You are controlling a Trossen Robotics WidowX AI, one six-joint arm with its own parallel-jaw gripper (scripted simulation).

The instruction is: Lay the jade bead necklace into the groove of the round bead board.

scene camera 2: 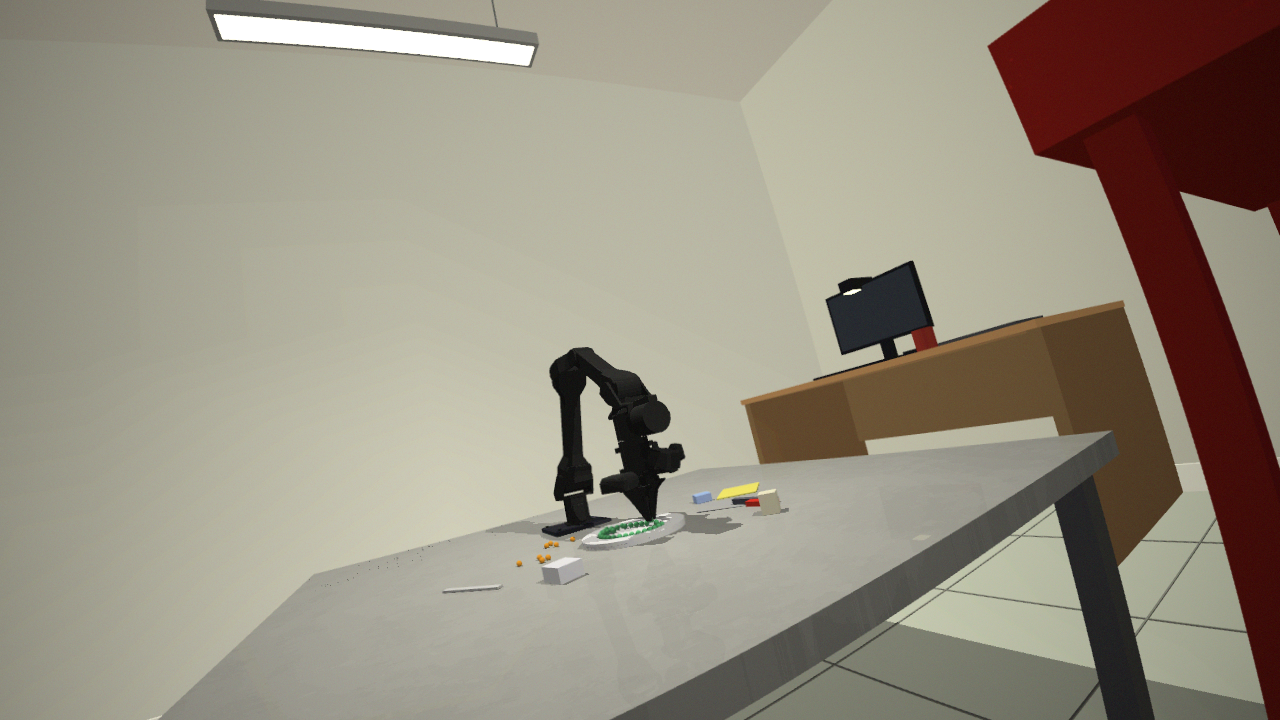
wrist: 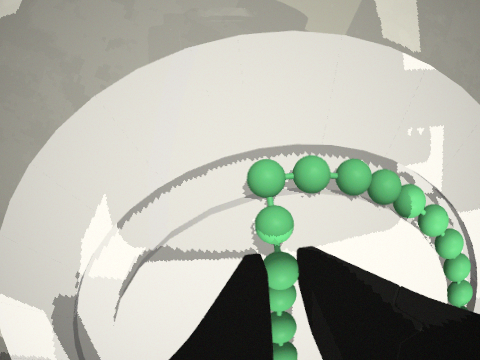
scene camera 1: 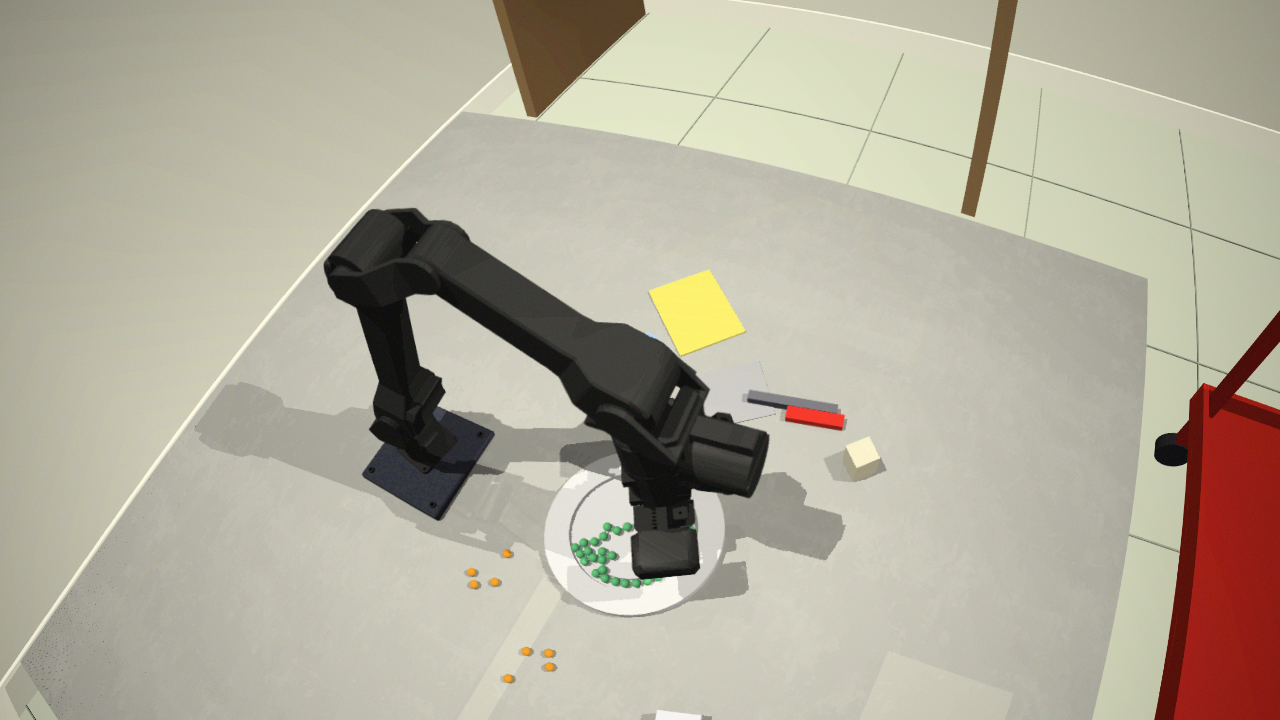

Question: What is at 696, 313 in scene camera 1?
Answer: A yellow sheet.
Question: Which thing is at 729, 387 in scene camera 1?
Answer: A grey sheet.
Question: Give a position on an inner disc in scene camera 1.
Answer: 613, 506
